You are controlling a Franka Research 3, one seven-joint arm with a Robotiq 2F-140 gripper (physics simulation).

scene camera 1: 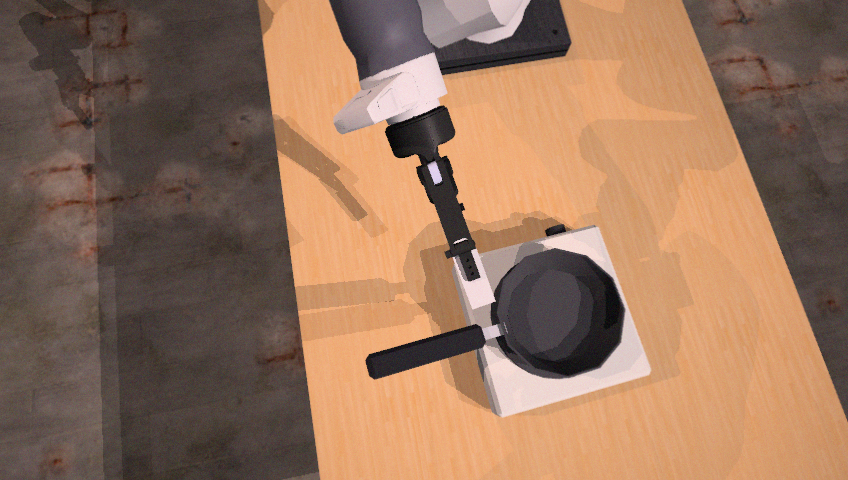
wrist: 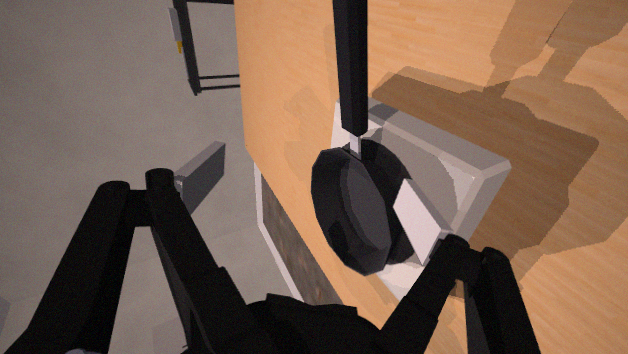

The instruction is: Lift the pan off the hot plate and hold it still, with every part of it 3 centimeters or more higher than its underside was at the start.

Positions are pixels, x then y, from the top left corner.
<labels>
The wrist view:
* my gripper: 313, 176
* white hot plate: 461, 179
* dark pan: 353, 197
</labels>
